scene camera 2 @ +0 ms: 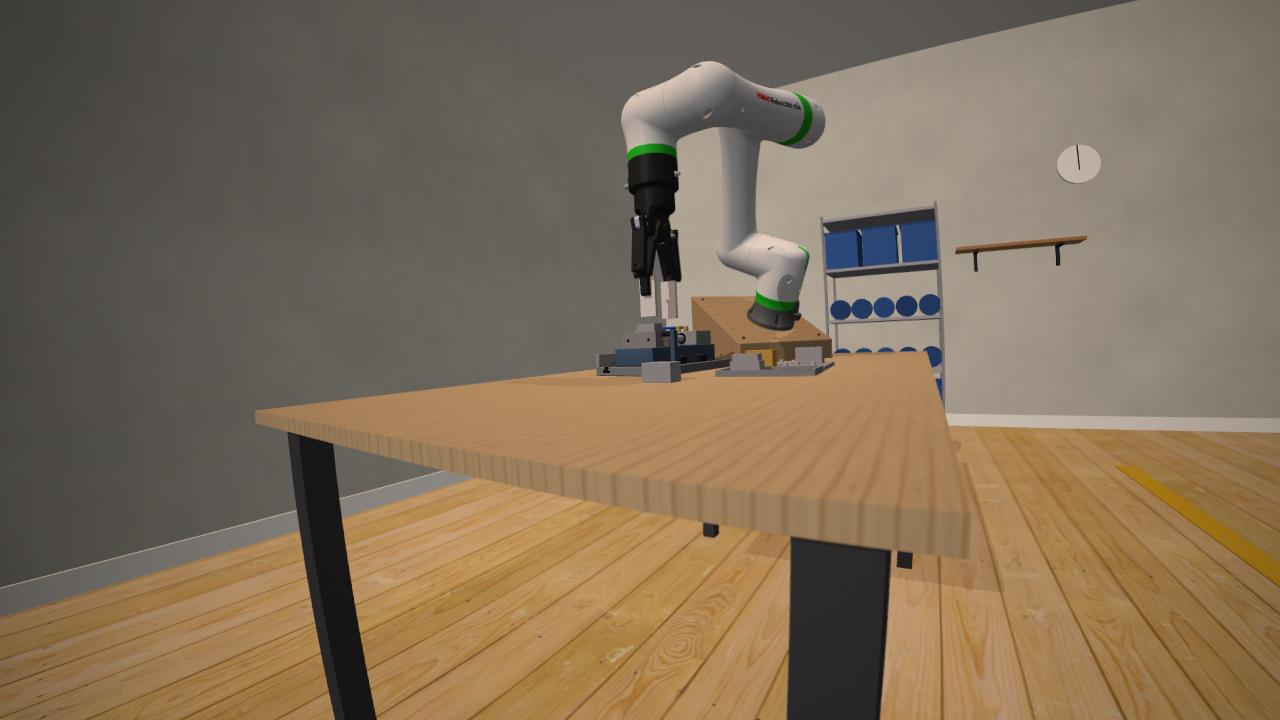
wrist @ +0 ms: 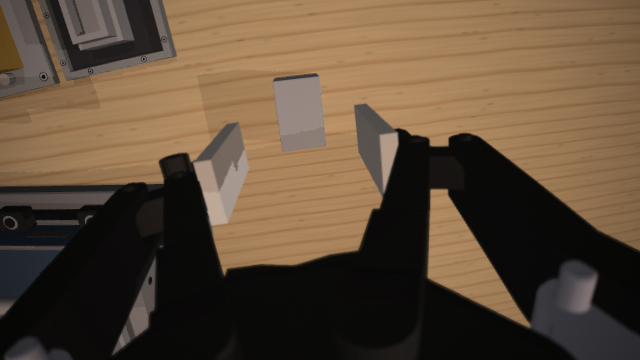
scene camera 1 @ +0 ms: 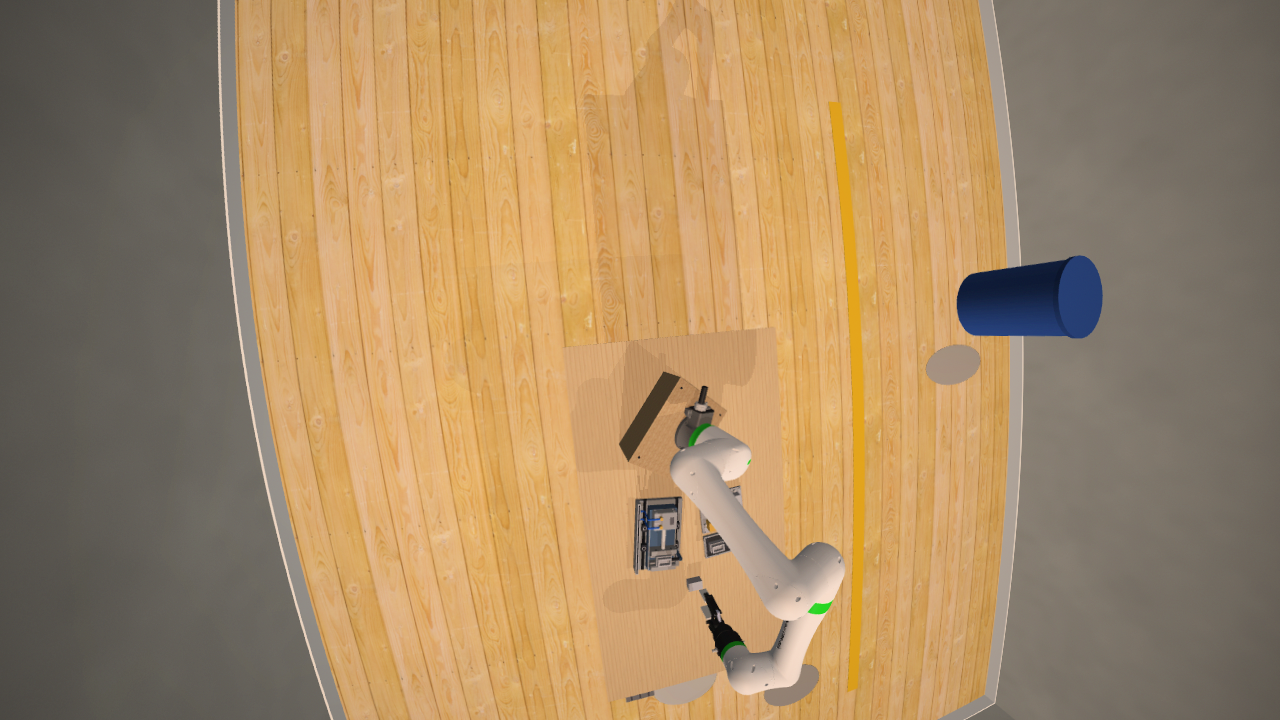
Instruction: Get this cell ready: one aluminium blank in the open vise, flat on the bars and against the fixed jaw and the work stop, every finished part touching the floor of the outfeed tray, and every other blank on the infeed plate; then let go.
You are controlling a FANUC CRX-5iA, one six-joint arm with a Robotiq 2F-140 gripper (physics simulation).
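Frame: origin at the arm's base, x right, y ahead, z up, level; metres.
Where they show: gripper, fingertip midpoint: (scene camera 2: pixel 660 317) (wrist: pixel 299 137) (scene camera 1: pixel 703 598); arm's base at its link origin: (scene camera 2: pixel 770 320) (scene camera 1: pixel 690 431).
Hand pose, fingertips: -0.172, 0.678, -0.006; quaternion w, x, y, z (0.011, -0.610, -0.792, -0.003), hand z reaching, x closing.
Note:
Things, the pixels of their top centre, and the offset from my fingertips, as dx, dy, dz. "spot": a spot on its surface instead. Level surfaces: height alone.
- grey aluminium blank at its top centre: (wrist: pixel 300 115) (scene camera 2: pixel 660 362) (scene camera 1: pixel 695 586) +0.002, +0.002, -0.081
- blue vise at its top centre: (wrist: pixel 29 327) (scene camera 2: pixel 665 330) (scene camera 1: pixel 663 545) +0.196, -0.221, -0.018
- dark-floored outfeed tray at a spot on its surface: (wrist: pixel 120 64) spot: -0.024, -0.157, -0.105
- infeed plate at a spot on its surface: (wrist: pixel 37 60) spot: -0.021, -0.235, -0.108
- wooden table at its surface level: dz -0.117
A grey aluminium blank (scene camera 1: pixel 694 583) (scene camera 2: pixel 660 371) (wrist: pixel 300 112) lies on the table in front of the vise, apart from it. My gripper (scene camera 1: pixel 704 601) (scene camera 2: pixel 659 313) (wrist: pixel 299 137) is open and empty, above the table near the blank; the pads stand wider than the blank. The blue vise (scene camera 1: pixel 654 541) (scene camera 2: pixel 640 355) (wrist: pixel 30 270) is partly behind my finger in the wrist view; its bars and any seated part are not clear. The dark-floored outfeed tray (wrist: pixel 120 64) holds a grey pocketed part. The infeed plate (wrist: pixel 37 60) beside it carries a yellow piece; most of it is cut off.
The wooden table (scene camera 2: pixel 572 420) carries everything. A slanted wooden stand (scene camera 1: pixel 675 420) (scene camera 2: pixel 716 322) is by the arm's base. The arm's white links (scene camera 1: pixel 742 528) cover part of the tray and plate in scene camera 1. The vise edge is close to my left finger in the wrist view.

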